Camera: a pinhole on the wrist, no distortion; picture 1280 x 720 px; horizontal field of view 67.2 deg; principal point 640.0 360.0 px. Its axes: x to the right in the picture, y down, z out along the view. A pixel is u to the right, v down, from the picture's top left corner.
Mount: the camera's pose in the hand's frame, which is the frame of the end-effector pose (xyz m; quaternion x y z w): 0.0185 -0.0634 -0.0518 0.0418 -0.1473 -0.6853 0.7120
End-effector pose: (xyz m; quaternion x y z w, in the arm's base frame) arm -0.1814 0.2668 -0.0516 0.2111 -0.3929 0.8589 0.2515
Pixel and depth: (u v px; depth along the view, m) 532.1 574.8 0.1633
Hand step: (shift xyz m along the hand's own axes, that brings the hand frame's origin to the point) 0.0097 -0.0200 0.1106
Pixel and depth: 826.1 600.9 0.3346
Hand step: 0.0109 -0.0749 0.2988
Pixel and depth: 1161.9 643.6 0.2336
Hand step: 0.0246 -0.1513 0.2081
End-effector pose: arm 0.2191 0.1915 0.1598 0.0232 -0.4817 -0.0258 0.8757
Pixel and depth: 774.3 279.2 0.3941
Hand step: -0.1176 -0.0635 0.3236
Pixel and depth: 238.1 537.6 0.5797
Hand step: -0.0375 0.2642 0.4918
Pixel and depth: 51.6 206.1 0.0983
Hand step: -0.0239 0.0090 0.0286
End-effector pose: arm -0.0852 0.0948 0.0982 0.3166 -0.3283 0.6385 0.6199
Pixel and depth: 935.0 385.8 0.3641
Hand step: -0.0674 -0.1212 0.3148
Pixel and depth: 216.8 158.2 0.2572
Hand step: -0.1041 0.0818 0.1620
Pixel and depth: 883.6 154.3 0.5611
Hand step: -0.2443 -0.1306 0.4733
